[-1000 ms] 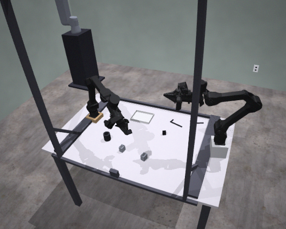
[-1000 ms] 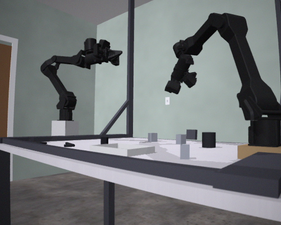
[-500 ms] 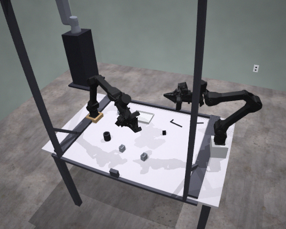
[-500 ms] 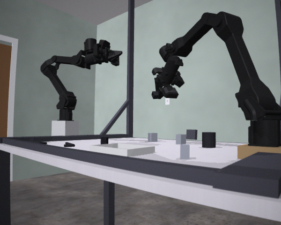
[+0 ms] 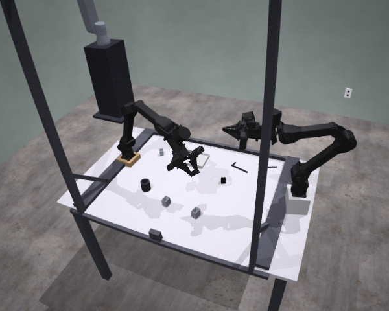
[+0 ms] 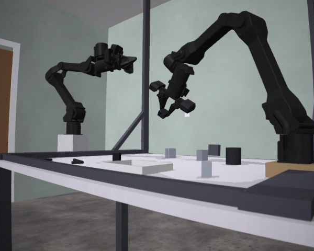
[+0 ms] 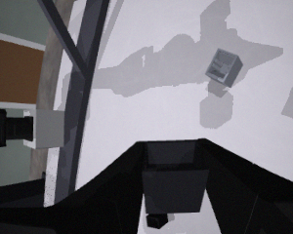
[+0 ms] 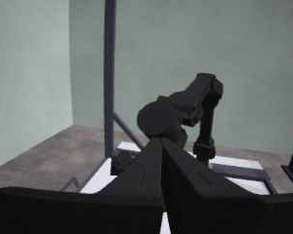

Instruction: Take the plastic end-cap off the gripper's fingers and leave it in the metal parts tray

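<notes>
Now: the black plastic end-cap 1 cm ahead of my left hand, 1 cm to the right of it and 3 cm below it. Also, from my left hand: metal parts tray (29 cm ahead, 14 cm to the left, 20 cm below); black hex key (32 cm ahead, 11 cm to the right, 20 cm below); black cylinder (2 cm behind, 26 cm to the left, 18 cm below).
</notes>
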